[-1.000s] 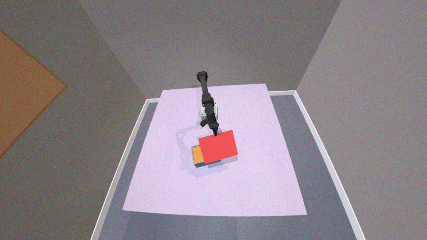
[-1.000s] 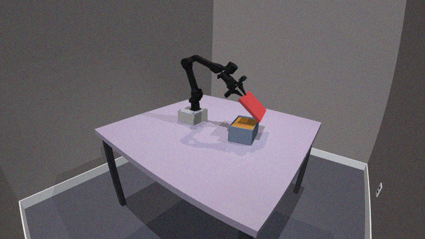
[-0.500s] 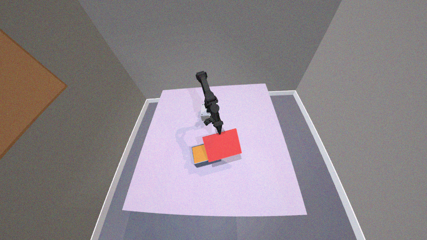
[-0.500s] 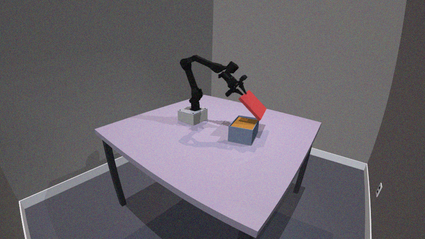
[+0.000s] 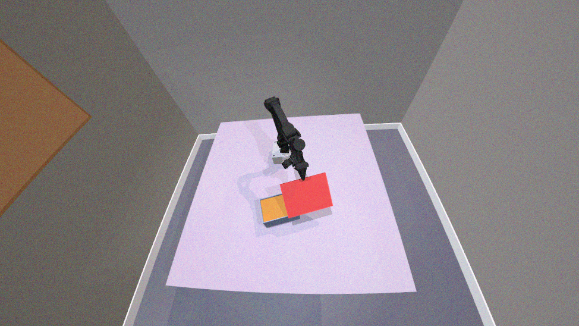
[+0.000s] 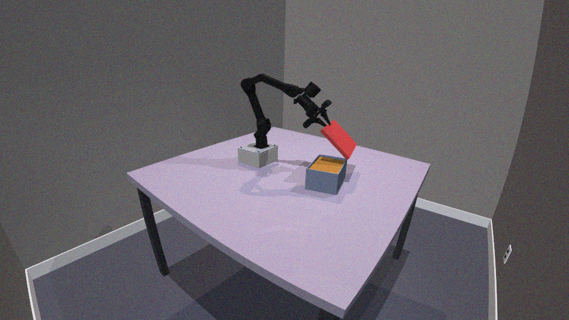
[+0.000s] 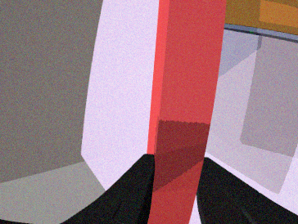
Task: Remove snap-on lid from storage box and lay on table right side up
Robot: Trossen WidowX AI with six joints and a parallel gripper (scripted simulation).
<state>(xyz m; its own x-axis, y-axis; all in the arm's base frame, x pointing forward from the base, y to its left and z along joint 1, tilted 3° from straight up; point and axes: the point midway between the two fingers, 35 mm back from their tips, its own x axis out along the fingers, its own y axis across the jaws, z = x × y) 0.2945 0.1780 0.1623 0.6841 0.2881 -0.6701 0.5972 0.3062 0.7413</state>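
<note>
My gripper tip is now 6 cm short of the red lid, 5 cm above it and 3 cm to the right of it. From my gripper tip the other things lie so: storage box 19 cm below, 13 cm to the right, 11 cm ahead.
</note>
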